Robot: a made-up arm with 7 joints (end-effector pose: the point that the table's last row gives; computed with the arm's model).
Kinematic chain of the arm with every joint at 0, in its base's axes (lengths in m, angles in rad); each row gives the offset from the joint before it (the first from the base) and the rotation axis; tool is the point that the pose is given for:
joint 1: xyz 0 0 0.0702 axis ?
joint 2: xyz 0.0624 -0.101 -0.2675 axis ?
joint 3: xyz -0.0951 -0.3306 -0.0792 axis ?
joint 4: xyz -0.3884 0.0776 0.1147 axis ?
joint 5: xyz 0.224 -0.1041 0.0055 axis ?
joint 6: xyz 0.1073 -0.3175 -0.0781 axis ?
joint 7: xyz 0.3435 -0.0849 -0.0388 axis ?
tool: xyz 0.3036 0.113 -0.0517
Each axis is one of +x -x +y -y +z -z.
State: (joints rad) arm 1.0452 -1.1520 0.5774 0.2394 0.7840 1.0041 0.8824
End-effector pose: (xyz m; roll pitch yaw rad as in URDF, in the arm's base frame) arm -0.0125 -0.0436 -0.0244 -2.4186 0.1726 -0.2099
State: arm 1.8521 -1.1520 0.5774 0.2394 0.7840 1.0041 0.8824
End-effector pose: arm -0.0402 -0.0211 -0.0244 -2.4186 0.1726 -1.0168
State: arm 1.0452 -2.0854 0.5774 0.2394 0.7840 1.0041 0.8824
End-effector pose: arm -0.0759 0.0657 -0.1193 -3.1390 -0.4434 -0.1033
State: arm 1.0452 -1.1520 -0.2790 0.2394 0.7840 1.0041 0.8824
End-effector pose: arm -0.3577 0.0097 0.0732 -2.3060 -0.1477 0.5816
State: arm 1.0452 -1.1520 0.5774 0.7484 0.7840 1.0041 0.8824
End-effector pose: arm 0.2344 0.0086 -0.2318 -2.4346 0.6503 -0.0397
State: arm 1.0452 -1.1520 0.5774 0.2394 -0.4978 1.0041 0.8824
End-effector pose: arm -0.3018 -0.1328 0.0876 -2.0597 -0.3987 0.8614
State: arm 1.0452 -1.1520 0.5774 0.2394 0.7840 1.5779 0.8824
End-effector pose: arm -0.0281 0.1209 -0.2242 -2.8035 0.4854 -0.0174
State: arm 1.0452 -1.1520 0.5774 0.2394 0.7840 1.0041 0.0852
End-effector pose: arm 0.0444 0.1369 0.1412 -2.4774 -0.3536 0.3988
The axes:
joint 1: -z
joint 2: +y
joint 3: -x
joint 4: +z
joint 5: -x
joint 6: -y
joint 7: +z

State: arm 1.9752 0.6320 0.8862 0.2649 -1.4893 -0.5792 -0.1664
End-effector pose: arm -0.1150 0.2744 -0.9423 1.5480 1.2455 -0.8004
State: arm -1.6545 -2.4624 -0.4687 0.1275 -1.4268 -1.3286 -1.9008
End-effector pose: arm -0.2199 0.5141 0.0844 0.1180 -0.8714 1.6515
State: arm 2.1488 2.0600 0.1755 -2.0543 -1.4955 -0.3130 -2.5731
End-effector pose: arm -0.6504 0.5864 0.6345 0.5184 -0.2155 0.1244
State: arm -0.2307 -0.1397 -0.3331 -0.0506 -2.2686 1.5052 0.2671
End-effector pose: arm 0.2317 -0.5645 -0.7362 1.8171 0.7497 -1.1847
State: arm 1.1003 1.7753 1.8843 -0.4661 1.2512 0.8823 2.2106
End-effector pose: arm 0.0893 -0.2410 -0.0356 0.8819 -0.3657 -2.2810
